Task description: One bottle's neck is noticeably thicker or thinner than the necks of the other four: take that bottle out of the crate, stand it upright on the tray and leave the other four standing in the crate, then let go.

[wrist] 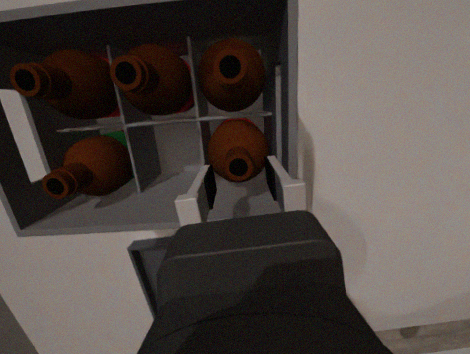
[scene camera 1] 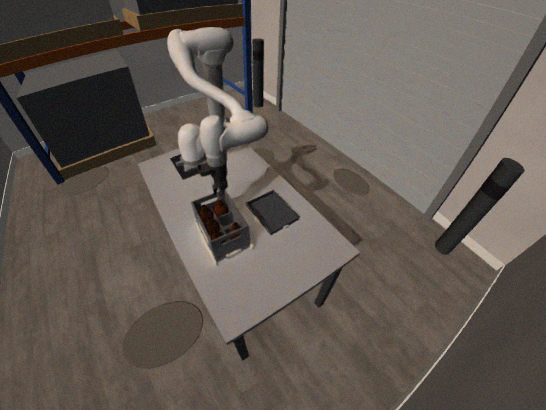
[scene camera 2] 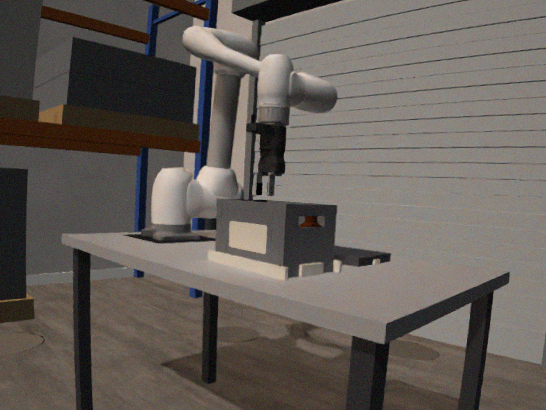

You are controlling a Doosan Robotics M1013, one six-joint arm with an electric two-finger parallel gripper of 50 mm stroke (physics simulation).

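The grey crate holds five upright brown bottles. In the wrist view the back row has a left bottle, a middle bottle and a right bottle. The near row has a left bottle and a right bottle, with an empty compartment between them. The near right mouth looks rather small, but neck thickness is hard to compare at these angles. My gripper is open and empty above the near right bottle, its fingers either side of that mouth in view. The dark tray is empty.
The crate and tray stand apart on the light table. Thin dividers and the high crate walls surround the bottles. Pale strips lie along the crate's base. The arm's base stands behind the crate.
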